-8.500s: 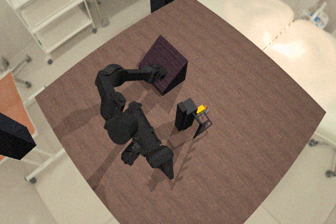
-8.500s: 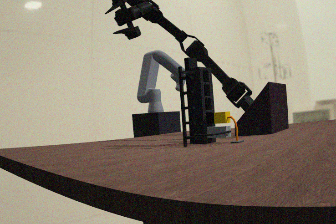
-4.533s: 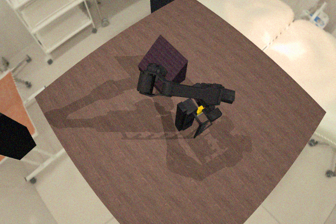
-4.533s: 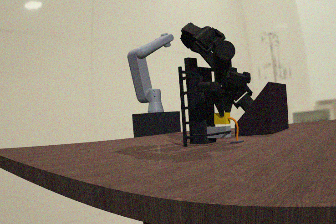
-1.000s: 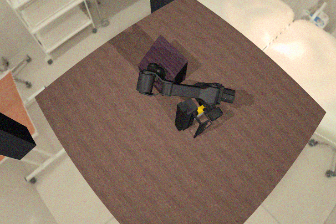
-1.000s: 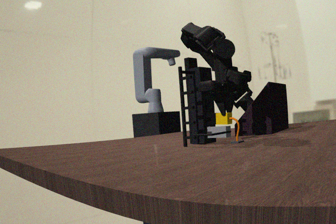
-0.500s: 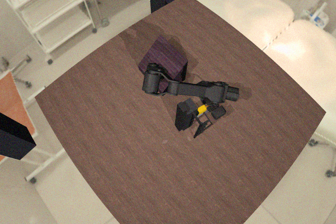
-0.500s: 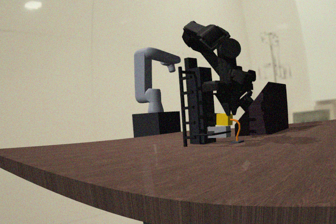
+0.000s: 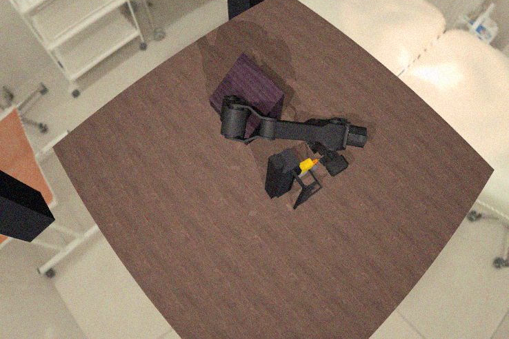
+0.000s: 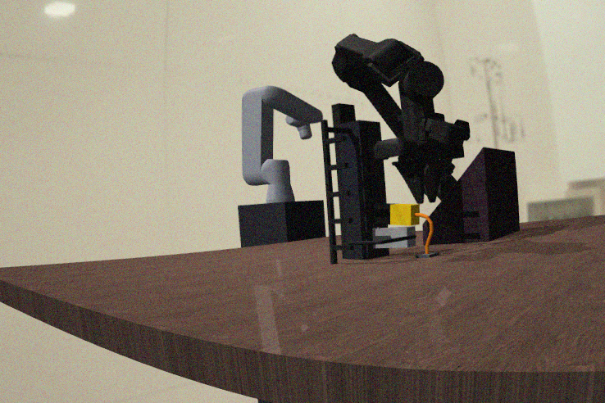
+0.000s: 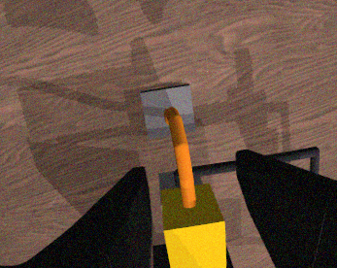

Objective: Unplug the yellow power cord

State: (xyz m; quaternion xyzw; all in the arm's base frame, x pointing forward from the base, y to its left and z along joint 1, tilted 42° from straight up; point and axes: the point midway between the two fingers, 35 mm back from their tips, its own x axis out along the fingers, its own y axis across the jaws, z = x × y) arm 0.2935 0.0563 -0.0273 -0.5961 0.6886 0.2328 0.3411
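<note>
Now: gripper tip 70 mm to the left of the yellow plug, 10 mm past it and 10 mm above it. Also, from my gripper tip: grey pad (90 mm below).
</note>
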